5 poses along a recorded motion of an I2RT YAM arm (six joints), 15 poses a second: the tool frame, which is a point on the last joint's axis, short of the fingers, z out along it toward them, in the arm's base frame.
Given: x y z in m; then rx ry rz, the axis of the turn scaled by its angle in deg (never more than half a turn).
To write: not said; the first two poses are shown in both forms.
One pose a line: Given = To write
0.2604, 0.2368, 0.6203, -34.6, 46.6, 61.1 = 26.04, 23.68, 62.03, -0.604, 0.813, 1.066
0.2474, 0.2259, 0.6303, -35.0, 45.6, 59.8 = 24.74, 22.59, 63.03, -0.611, 0.796, 1.044
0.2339, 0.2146, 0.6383, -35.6, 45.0, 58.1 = 23.39, 21.46, 63.83, -0.621, 0.785, 1.014
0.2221, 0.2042, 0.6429, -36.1, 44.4, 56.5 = 22.21, 20.42, 64.29, -0.630, 0.775, 0.986
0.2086, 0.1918, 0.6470, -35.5, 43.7, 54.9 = 20.86, 19.18, 64.70, -0.620, 0.763, 0.958
